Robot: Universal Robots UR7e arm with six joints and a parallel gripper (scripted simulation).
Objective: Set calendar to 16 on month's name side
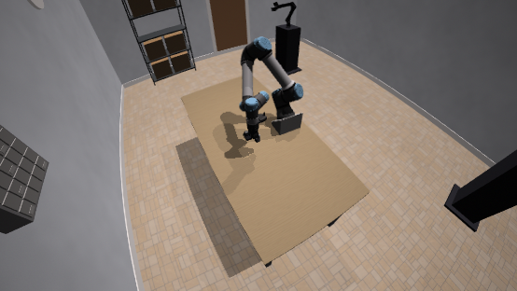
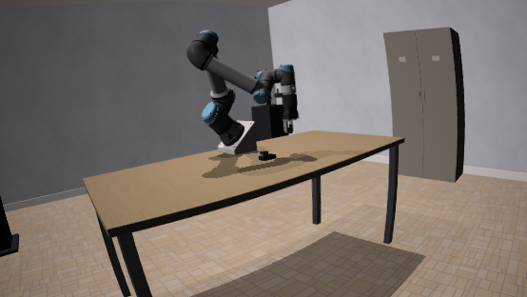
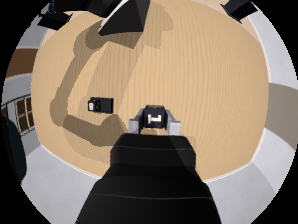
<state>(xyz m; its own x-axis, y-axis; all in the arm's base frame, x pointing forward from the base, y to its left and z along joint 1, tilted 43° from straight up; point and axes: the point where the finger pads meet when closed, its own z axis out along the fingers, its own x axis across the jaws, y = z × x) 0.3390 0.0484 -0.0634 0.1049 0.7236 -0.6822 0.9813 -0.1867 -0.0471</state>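
My hand is 1 cm above the black date cube. Round my hand: dark calendar tray 15 cm to the right, 12 cm below, 1 cm behind.
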